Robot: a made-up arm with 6 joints. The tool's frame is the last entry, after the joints. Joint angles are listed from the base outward. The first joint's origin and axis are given. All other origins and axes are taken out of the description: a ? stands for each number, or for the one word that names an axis. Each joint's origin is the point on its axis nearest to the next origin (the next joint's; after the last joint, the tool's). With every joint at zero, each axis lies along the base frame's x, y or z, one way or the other. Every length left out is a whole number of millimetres.
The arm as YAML. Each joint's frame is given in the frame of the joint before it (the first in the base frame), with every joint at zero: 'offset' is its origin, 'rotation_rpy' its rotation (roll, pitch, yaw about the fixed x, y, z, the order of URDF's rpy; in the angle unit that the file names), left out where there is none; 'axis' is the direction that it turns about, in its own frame. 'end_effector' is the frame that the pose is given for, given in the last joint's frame.
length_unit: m
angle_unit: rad
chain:
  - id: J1
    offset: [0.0, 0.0, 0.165]
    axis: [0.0, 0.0, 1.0]
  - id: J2
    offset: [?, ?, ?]
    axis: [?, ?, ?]
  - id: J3
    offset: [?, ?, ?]
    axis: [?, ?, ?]
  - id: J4
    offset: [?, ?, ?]
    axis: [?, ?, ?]
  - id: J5
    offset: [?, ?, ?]
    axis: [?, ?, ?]
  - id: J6
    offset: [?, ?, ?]
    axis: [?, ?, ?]
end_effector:
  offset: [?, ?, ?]
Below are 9 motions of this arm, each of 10 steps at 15 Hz.
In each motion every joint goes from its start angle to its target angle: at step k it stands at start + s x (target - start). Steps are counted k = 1, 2, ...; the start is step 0. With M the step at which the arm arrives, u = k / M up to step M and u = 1 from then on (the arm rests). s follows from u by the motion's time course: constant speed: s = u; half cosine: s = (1 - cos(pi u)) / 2; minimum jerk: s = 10 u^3 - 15 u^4 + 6 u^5.
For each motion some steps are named. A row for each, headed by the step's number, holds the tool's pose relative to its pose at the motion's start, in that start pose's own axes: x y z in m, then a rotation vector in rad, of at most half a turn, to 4 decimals.
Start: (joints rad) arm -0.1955 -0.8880 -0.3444 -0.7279 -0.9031 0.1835
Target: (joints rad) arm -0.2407 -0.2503 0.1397 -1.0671 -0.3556 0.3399
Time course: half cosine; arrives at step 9
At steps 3, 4, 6, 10:
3: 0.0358 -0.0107 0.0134 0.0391 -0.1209 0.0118
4: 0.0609 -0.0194 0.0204 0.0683 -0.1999 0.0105
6: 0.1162 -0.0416 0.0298 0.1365 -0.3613 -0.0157
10: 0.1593 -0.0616 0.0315 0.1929 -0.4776 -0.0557

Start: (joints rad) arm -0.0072 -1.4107 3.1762 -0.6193 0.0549 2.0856
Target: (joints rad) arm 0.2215 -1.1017 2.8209 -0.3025 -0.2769 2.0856
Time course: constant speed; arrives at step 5
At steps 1, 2, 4, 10:
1: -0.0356 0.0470 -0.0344 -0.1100 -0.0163 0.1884
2: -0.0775 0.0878 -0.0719 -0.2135 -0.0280 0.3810
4: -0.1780 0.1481 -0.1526 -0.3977 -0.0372 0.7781
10: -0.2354 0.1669 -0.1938 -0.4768 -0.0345 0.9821

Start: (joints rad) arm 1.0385 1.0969 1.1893 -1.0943 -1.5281 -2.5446
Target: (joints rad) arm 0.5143 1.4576 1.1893 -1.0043 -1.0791 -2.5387
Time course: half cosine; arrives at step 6
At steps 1, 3, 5, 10:
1: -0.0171 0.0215 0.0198 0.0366 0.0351 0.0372
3: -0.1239 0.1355 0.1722 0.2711 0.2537 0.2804
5: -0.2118 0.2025 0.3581 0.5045 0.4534 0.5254
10: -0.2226 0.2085 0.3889 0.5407 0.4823 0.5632

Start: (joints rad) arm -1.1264 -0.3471 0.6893 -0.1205 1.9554 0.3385
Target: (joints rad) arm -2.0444 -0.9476 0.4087 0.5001 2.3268 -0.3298
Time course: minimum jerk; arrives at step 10
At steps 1, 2, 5, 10:
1: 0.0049 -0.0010 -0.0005 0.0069 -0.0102 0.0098
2: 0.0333 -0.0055 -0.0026 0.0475 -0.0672 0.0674
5: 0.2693 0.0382 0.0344 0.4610 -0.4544 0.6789
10: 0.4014 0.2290 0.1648 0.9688 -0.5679 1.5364

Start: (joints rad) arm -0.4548 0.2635 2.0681 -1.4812 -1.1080 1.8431
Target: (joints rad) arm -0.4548 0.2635 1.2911 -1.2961 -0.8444 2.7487
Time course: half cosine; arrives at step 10
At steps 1, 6, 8, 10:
1: -0.0014 0.0057 -0.0088 -0.0073 0.0134 -0.0010
6: -0.0678 0.1938 -0.1898 -0.2184 0.3550 0.1175
8: -0.1078 0.2836 -0.2319 -0.3098 0.4643 0.2400
10: -0.1247 0.3190 -0.2430 -0.3449 0.4982 0.2969

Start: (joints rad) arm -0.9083 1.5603 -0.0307 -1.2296 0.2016 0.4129
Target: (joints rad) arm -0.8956 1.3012 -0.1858 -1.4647 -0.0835 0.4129
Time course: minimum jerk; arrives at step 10
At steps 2, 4, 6, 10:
2: -0.0032 0.0030 0.0004 0.0137 0.0121 0.0087
4: -0.0176 0.0165 0.0021 0.0747 0.0657 0.0508
6: -0.0382 0.0351 0.0036 0.1583 0.1401 0.1188
10: -0.0564 0.0509 0.0042 0.2285 0.2034 0.1859

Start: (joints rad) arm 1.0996 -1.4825 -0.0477 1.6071 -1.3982 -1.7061
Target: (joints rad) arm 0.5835 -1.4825 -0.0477 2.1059 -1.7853 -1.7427
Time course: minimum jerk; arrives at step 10
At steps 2, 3, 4, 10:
2: -0.0158 0.0028 -0.0006 -0.0075 -0.0608 -0.0184
3: -0.0443 0.0077 -0.0036 -0.0181 -0.1717 -0.0512
4: -0.0854 0.0148 -0.0125 -0.0267 -0.3357 -0.0977
10: -0.2389 0.0394 -0.1104 0.0336 -1.0711 -0.2619

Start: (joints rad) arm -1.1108 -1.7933 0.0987 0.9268 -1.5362 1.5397
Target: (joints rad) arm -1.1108 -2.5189 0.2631 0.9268 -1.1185 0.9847
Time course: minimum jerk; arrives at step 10
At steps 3, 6, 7, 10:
3: -0.0480 0.0537 -0.0630 0.2062 -0.0039 -0.1555
6: -0.1660 0.2918 -0.2164 0.8490 -0.0575 -0.6615
7: -0.1882 0.3777 -0.2446 1.0320 -0.0856 -0.8178
10: -0.2041 0.4733 -0.2644 1.2190 -0.1213 -0.9875

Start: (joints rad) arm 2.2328 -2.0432 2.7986 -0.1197 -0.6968 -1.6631
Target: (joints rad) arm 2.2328 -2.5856 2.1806 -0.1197 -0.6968 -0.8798
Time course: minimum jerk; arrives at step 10
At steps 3, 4, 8, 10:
3: 0.0149 0.0153 -0.0017 -0.1268 -0.0015 -0.0122
4: 0.0272 0.0305 -0.0036 -0.2468 -0.0014 -0.0239
8: 0.0585 0.0966 -0.0134 -0.7322 0.0133 -0.0714
10: 0.0599 0.1028 -0.0145 -0.7771 0.0159 -0.0757

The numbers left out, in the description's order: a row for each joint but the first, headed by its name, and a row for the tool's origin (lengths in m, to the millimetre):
J2: xyz 0.0 0.0 0.0, axis 0.0 1.0 0.0
J3: xyz 0.0 0.0 0.264, axis 0.0 -1.0 0.0
J4: xyz 0.532 0.0 0.0, axis -1.0 0.0 0.0
J5: xyz 0.0 -0.177 0.0, axis 0.0 -1.0 0.0
J6: xyz 0.0 0.0 0.0, axis -1.0 0.0 0.0
tool: xyz 0.0 0.0 0.0

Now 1 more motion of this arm.
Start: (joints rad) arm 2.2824 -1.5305 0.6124 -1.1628 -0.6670 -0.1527
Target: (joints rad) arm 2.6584 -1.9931 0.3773 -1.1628 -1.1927 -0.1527
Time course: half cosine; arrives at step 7
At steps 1, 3, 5, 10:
1: -0.0096 0.0053 0.0050 0.0082 0.0143 0.0127
3: -0.0810 0.0337 0.0384 0.0527 0.1082 0.1018
5: -0.1814 0.0493 0.0736 0.0811 0.2138 0.2147
10: -0.2286 0.0493 0.0856 0.0847 0.2563 0.2640

